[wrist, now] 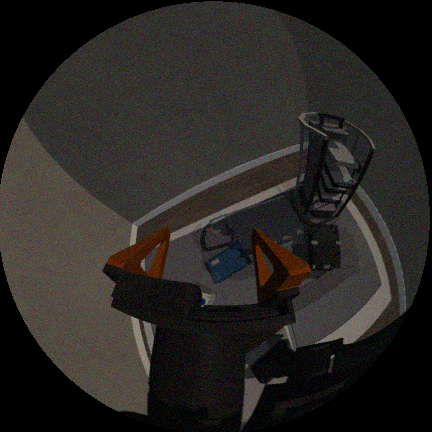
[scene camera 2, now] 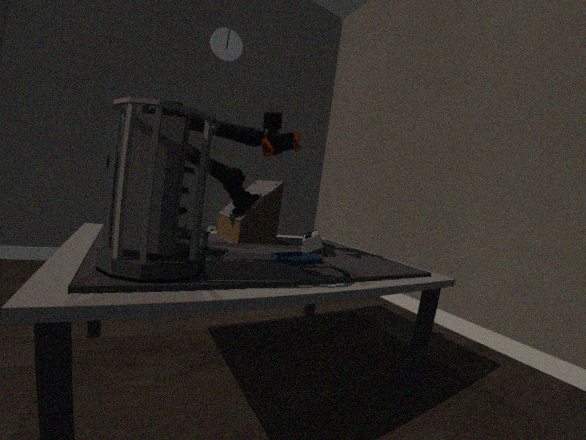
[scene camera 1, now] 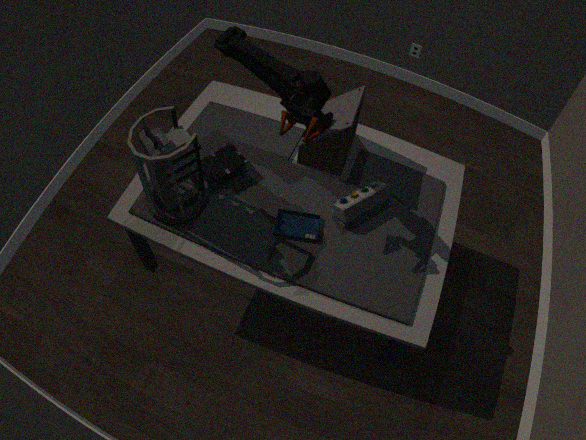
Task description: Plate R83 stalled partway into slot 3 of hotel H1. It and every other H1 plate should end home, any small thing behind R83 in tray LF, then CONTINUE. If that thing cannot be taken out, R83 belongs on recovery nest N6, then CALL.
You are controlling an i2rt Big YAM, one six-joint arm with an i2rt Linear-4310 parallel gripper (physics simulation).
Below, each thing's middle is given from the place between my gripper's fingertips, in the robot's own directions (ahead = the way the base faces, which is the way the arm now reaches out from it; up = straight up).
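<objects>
The blue plate (wrist: 232, 259) has my hand 37 cm above it, 7 cm short of it and 6 cm to the right of it. As for the tall round slotted rack (scene camera 1: 176, 191), I find it 18 cm below my hand, 41 cm to the right of it and 6 cm ahead of it.
</objects>
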